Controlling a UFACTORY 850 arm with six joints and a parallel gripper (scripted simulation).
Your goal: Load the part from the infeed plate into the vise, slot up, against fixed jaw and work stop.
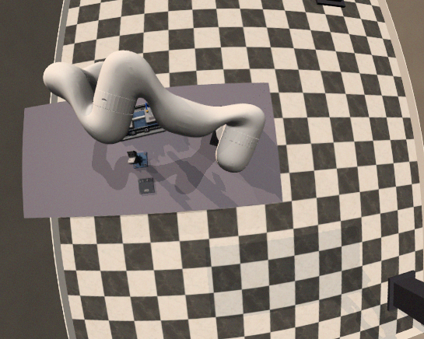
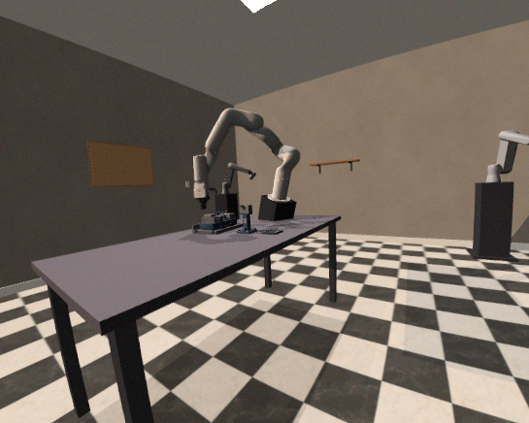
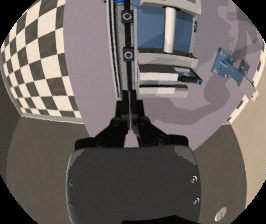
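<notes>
Now: the part 5 cm to the left of my hand and 6 cm below it. From my hand the other things lie so: vise (8 cm behind, 6 cm to the left, 12 cm below); then air cylinder rod (9 cm behind, 5 cm to the left, 9 cm below).
</notes>
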